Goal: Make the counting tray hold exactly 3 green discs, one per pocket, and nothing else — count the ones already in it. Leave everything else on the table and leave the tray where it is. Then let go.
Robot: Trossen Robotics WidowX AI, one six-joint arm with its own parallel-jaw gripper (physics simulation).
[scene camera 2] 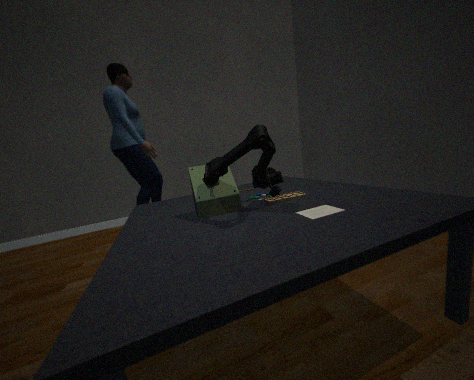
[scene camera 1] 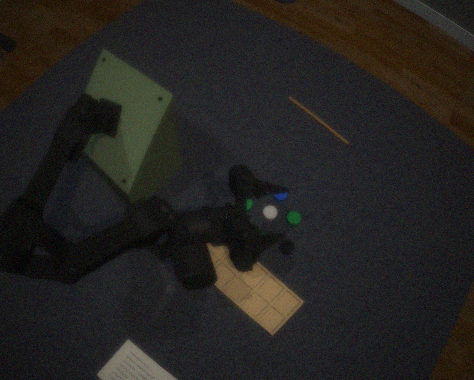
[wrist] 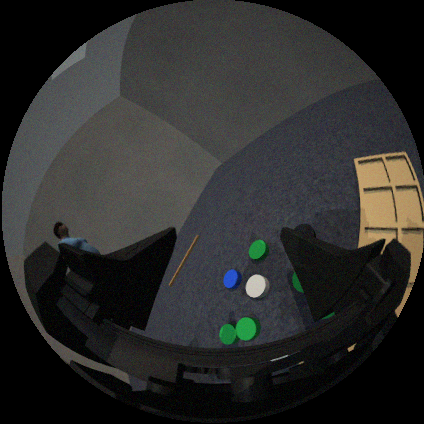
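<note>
My gripper (scene camera 1: 284,213) (scene camera 2: 274,189) (wrist: 229,232) is open and empty, low over the loose discs. A white disc (scene camera 1: 270,212) (wrist: 256,285) and a blue disc (scene camera 1: 281,196) (wrist: 231,278) lie between the finger lines. A green disc (scene camera 1: 294,217) (wrist: 258,249) lies just beyond the tips. Two green discs lie close together, one (scene camera 1: 248,204) (wrist: 246,328) beside the other (wrist: 228,334). Another green disc (wrist: 298,281) is partly hidden by the right finger in the wrist view. The wooden tray (scene camera 1: 286,316) (wrist: 358,190) shows no disc in its visible pockets; the arm hides others.
A black disc (scene camera 1: 286,247) (wrist: 305,231) lies near one fingertip. A thin orange stick (scene camera 1: 319,120) (wrist: 183,260) lies beyond the discs. A green slanted block (scene camera 1: 135,95) (scene camera 2: 217,192) stands near the arm's base. A printed paper (scene camera 1: 135,362) (scene camera 2: 320,212) lies past the tray.
</note>
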